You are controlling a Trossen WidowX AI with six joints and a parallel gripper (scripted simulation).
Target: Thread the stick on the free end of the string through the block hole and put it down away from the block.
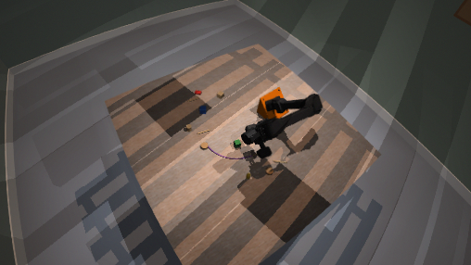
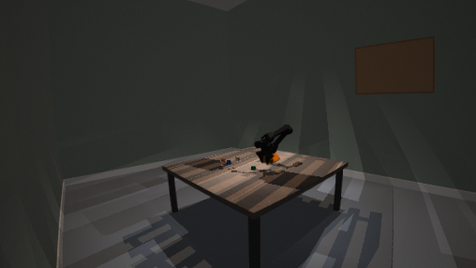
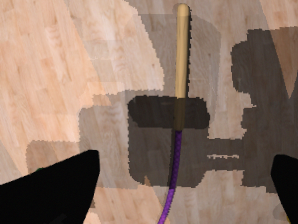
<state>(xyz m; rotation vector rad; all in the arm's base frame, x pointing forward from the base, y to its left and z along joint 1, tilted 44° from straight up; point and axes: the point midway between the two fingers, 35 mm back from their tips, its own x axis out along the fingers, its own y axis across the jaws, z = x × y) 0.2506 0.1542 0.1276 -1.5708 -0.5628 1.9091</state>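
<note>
My gripper tip is now 2 cm past the thin wooden stick and 6 cm above it. Round my gripper tip: green wooden block (4 cm ahead, 10 cm to the right, 5 cm below); round wooden button (20 cm ahead, 18 cm to the right, 5 cm below); cylinder (23 cm ahead, 32 cm to the right, 4 cm below).
</note>
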